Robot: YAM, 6 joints.
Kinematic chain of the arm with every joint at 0, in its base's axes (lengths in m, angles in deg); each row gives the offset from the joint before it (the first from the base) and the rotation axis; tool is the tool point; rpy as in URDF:
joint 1: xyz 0 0 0.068 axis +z
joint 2: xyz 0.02 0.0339 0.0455 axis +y
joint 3: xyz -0.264 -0.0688 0 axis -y
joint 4: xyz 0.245 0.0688 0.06 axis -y
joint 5: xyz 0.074 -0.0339 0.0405 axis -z
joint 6: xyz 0.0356 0 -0.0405 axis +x
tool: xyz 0 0 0 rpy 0 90 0
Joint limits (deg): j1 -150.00..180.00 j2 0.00..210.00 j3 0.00..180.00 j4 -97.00..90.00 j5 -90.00..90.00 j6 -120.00..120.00
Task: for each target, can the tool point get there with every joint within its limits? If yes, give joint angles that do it. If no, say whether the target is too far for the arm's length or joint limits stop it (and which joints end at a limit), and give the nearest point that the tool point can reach.
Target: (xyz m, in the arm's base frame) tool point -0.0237 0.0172 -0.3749
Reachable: no: joint limits stop it (at a limit: joint 2) | nearest point -0.0477 0.0346 -0.3267 | short by 0.057 m
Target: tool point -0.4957 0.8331 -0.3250
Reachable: no: too far | nearest point -0.3008 0.5055 -0.1489 | short by 0.420 m
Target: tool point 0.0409 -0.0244 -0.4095
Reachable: no: joint limits stop it (at a limit: joint 2) | nearest point 0.0714 -0.0426 -0.3403 | short by 0.078 m
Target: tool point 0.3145 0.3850 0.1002
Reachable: yes | joints 53.69 135.31 88.68 7.74 45.73 -61.28
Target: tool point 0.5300 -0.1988 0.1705
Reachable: yes | joints -24.01 148.08 125.69 -9.65 -73.06 51.95
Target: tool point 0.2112 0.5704 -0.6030
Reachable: no: too far | nearest point 0.1522 0.4110 -0.3267 | short by 0.324 m
